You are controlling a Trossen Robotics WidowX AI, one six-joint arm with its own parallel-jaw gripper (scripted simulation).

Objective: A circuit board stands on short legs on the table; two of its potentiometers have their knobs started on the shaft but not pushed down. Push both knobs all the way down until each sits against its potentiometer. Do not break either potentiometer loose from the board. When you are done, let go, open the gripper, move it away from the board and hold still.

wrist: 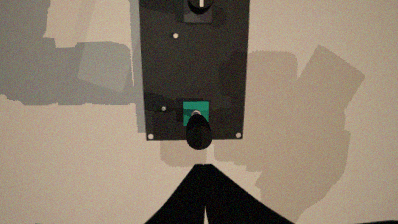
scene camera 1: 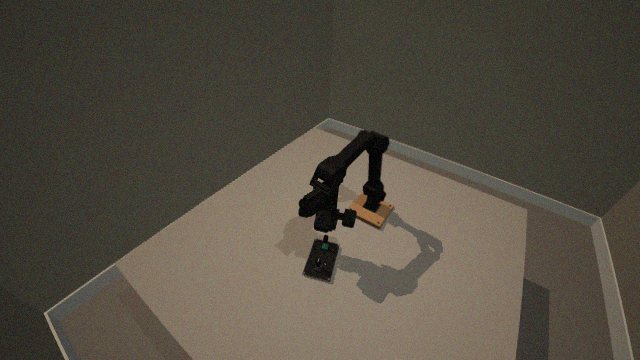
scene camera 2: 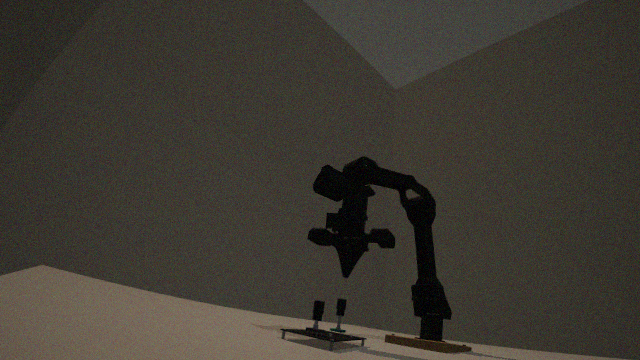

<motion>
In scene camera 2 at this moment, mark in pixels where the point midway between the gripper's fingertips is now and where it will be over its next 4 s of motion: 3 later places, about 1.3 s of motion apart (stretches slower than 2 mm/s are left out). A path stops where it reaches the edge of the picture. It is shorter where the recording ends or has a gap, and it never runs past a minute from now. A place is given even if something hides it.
My gripper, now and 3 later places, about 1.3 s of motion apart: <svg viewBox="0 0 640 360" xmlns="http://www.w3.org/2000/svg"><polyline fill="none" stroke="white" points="345,277 342,296 342,300 341,306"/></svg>
</motion>
